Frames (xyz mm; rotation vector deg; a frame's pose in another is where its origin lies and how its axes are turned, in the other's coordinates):
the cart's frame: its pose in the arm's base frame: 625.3 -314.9 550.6 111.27 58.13 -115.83
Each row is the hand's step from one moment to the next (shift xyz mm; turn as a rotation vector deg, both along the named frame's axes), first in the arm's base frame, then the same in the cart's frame.
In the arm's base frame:
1: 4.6 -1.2 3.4 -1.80 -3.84 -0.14
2: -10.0 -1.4 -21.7 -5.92 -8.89 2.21
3: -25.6 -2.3 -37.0 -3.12 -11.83 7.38
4: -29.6 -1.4 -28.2 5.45 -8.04 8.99
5: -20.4 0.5 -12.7 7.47 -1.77 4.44
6: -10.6 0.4 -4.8 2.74 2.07 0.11
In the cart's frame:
1: -4.2 2.2 -3.4 -0.89 1.97 3.65
2: 21.2 3.3 10.6 -4.16 2.70 9.71
3: 37.4 0.8 25.1 -10.36 4.63 8.68
4: 30.1 -5.2 27.2 -11.84 5.89 -0.62
5: 14.9 -7.1 17.4 -5.80 3.87 -5.48
6: 6.1 -4.4 8.9 0.19 -0.10 -3.43

